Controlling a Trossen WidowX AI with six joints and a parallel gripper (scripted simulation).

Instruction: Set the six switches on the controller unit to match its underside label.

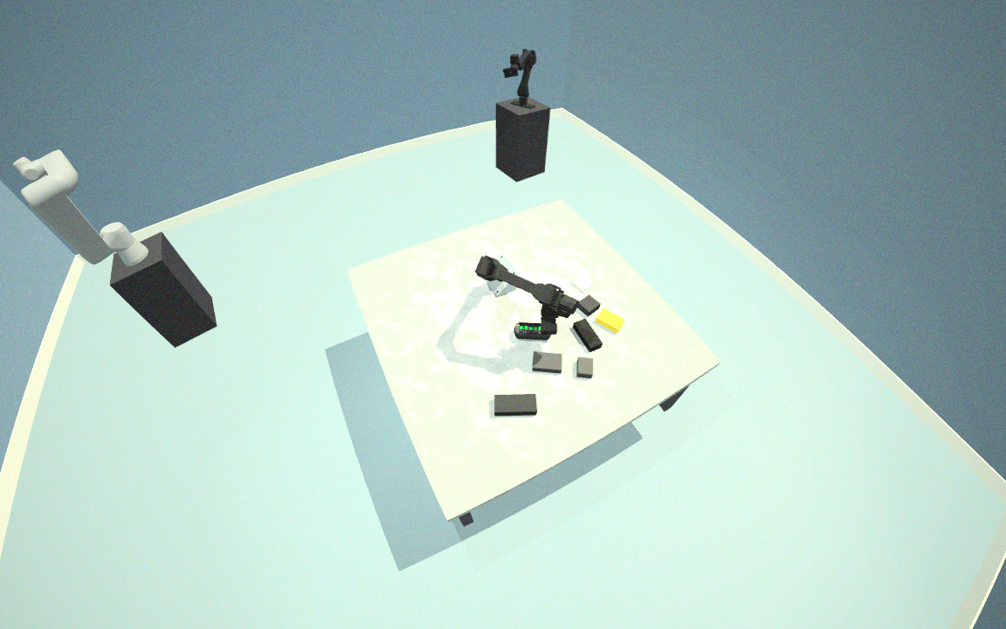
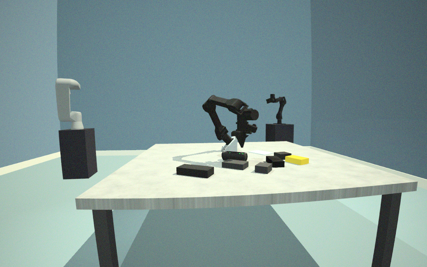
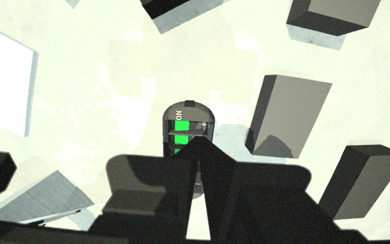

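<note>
Now: gripper tip 110 mm short of the flat grey block, 70 mm to the left of it and 70 mm above it. From my gripper tip the other things lie so: yellow block 100 mm ahead, 290 mm to the left, 70 mm below; then small grey cube 210 mm ahead, 30 mm to the left, 70 mm below; then long dark block 180 mm ahead, 290 mm to the right, 70 mm below.
</note>
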